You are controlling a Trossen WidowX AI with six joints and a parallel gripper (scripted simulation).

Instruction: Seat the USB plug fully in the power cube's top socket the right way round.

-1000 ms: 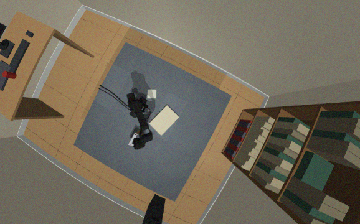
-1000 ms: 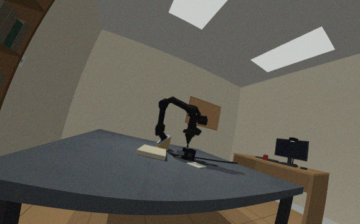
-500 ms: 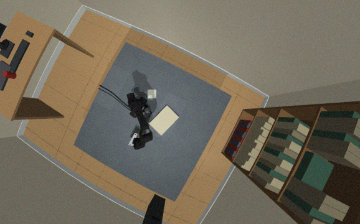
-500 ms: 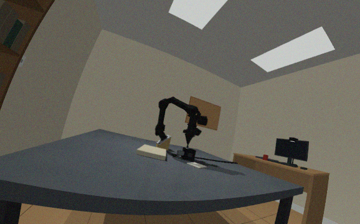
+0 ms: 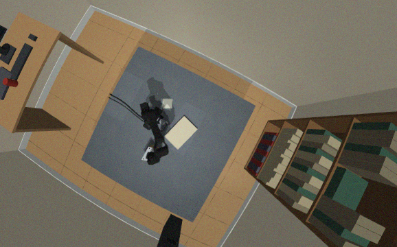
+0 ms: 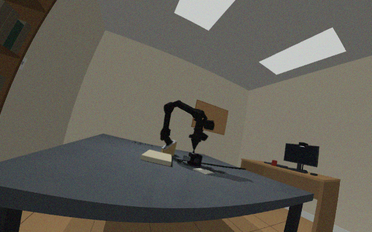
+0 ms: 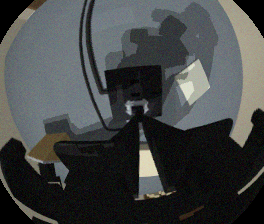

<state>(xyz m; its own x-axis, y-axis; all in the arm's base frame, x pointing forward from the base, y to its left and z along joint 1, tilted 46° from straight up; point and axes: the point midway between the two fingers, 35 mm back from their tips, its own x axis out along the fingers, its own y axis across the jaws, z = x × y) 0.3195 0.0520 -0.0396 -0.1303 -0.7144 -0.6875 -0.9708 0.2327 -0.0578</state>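
The usb plug is 20 mm below my gripper tip. From my gripper tip the other things lie so: cream book (30 mm behind, 230 mm to the right, 90 mm below); white card (160 mm ahead, 100 mm below).
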